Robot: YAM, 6 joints.
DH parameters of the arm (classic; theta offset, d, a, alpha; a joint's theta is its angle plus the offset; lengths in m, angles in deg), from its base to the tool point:
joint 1: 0 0.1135 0.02 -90
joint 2: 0 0 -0.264 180
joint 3: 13.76 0 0.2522 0
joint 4: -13.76 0 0.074 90
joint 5: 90 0 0 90
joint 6: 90 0.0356 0 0
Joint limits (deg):
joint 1: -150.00..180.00
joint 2: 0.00..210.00
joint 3: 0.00..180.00
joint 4: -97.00..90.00
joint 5: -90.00..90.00
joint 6: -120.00..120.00
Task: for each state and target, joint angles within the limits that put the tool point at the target. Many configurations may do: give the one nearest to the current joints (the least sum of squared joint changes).
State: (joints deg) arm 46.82 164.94 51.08 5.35 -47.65 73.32
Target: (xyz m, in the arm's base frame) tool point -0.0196 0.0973 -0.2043
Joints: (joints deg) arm 84.68 185.67 51.23 6.20 -53.30 73.32
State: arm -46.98 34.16 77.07 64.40 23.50 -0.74
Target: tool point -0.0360 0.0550 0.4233
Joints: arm -65.57 7.81 35.37 69.24 16.36 -0.74
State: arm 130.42 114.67 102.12 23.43 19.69 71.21
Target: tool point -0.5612 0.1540 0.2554
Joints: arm 165.57 140.46 119.29 24.51 15.09 71.21
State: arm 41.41 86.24 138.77 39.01 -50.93 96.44
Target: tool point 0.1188 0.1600 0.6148
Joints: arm 44.53 77.30 103.41 37.18 -59.78 96.44
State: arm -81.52 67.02 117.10 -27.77 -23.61 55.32
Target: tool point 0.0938 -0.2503 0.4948
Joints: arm -72.65 76.66 98.86 -35.07 -24.69 55.32
